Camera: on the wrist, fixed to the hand. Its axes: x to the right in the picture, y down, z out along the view.
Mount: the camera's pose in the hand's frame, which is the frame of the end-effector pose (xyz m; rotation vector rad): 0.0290 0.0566 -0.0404 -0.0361 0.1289 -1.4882
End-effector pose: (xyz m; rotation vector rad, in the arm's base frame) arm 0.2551 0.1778 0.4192 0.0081 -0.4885 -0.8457
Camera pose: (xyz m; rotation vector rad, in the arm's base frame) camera 0.3287 0.1874 0.4064 0.4352 -0.2828 -2.2892
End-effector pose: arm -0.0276 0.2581 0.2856 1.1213 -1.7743 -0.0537
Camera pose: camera -0.0367 0.2873 0.3544 2.0965 -0.4924 -0.8548
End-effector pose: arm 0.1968 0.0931 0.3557 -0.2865 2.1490 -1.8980
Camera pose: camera 0.1577 0.1292 0.3023 1.3628 -1.2548 1.4236
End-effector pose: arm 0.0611 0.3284 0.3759 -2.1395 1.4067 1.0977
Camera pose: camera 0.0333 0.2591 0.3862 -2.3733 -0.3701 0.3331
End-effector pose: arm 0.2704 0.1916 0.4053 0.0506 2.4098 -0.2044
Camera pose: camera 0.2274 0.2534 0.4083 -1.7725 2.0637 -0.8060
